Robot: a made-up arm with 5 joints.
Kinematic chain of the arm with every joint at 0, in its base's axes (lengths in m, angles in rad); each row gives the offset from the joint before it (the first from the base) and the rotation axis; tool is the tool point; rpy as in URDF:
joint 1: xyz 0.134 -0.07 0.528 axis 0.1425 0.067 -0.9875
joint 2: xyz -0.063 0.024 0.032 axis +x
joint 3: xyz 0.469 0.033 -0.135 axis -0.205 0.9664 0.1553
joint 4: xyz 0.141 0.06 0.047 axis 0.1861 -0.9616 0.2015
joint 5: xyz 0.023 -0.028 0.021 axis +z
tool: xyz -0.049 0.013 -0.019 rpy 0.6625 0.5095 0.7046
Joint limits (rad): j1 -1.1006..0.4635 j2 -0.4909..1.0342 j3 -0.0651..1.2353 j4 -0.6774..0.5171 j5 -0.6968..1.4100
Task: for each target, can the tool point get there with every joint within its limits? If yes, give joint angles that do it. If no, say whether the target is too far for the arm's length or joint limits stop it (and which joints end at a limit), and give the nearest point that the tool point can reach.
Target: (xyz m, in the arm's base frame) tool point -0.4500 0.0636 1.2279
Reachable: no: too far | nearest point 0.0920 0.4872 0.4766 | short by 1.019 m
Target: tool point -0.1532 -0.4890 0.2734
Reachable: no: joint limits stop it (at a limit: joint 1, joint 2, joint 3, joint 4) | nearest point 0.5437 -0.3158 0.2974 | short by 0.719 m
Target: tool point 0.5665 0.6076 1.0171
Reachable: no: too far | nearest point 0.4537 0.3918 0.6016 | short by 0.482 m
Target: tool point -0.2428 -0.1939 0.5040
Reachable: no: joint limits stop it (at a limit: joint 1, joint 2, joint 3, joint 4) | nearest point 0.1105 0.4694 0.4640 | short by 0.753 m
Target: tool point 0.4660 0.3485 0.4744
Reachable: yes | joints -0.7278 -0.0296 0.0385 -0.4983 0.0542
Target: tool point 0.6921 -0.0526 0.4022
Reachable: yes | joints 0.2299 0.4439 0.6928 0.2860 1.2065
